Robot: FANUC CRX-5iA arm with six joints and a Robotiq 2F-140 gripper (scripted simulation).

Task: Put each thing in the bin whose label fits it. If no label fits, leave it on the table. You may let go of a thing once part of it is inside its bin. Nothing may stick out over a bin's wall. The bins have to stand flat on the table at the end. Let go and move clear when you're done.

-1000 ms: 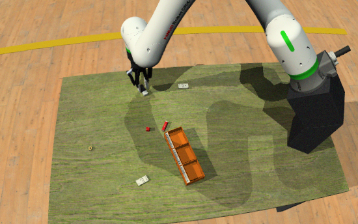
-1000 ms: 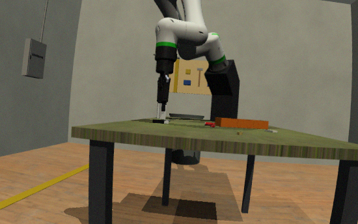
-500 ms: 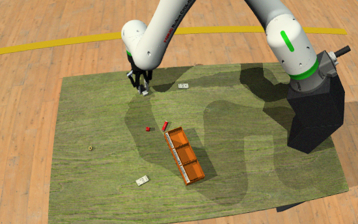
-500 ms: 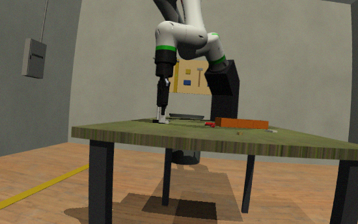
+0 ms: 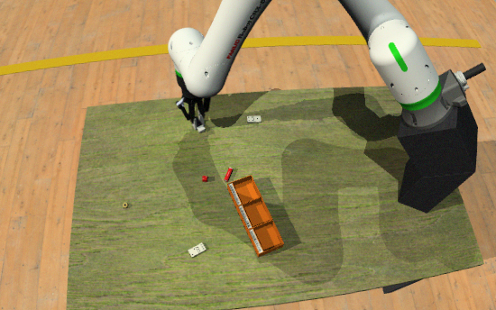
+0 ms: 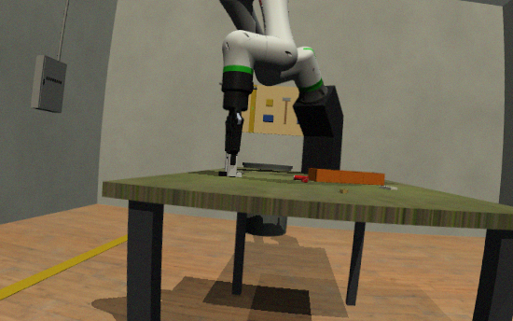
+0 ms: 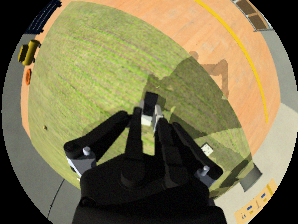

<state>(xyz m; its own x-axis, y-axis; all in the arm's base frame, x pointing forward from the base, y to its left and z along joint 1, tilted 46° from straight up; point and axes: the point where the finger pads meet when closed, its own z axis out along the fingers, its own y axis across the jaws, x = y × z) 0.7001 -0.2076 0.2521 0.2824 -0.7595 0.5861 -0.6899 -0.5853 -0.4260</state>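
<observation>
My gripper is now 80 mm past the red cylinder, 220 mm to the right of it and 30 mm above it. From my hand the other things lie so: black-and-white block 10 mm to the left, 30 mm below; then small red cube 220 mm to the left, 30 mm below; then small brass ring 270 mm ahead, 290 mm to the left, 30 mm below.
</observation>
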